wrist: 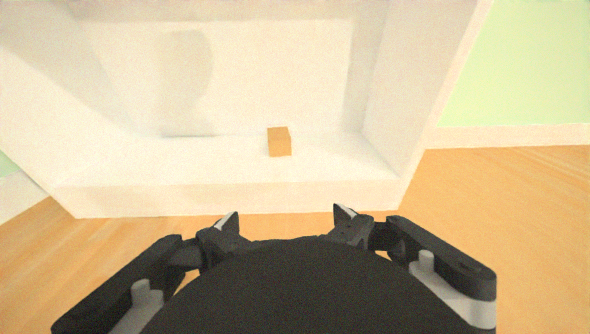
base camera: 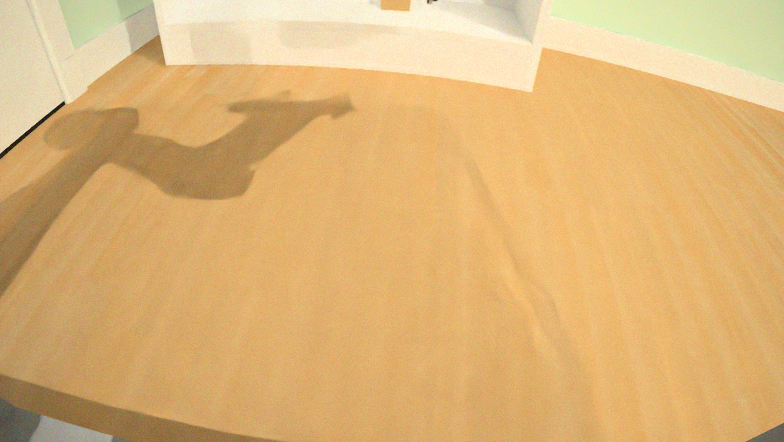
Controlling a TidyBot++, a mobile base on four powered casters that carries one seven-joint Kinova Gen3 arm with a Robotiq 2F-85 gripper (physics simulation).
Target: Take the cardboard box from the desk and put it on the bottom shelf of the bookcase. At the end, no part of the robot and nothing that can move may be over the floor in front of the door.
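Note:
The cardboard box stands upright on the bottom shelf of the white bookcase. It is right of the shelf's middle, apart from the side walls. In the base camera view its upper part is cut off by the top edge. My gripper is open and empty, out in front of the bookcase and apart from the box. In the base camera view a small dark part of the gripper shows at the top edge, beside the box. The desk does not show in either view.
A white door stands at the left in the base camera view, left of the bookcase. Green walls with white skirting run beside the bookcase. The arm's shadow falls on the wooden floor between base and bookcase.

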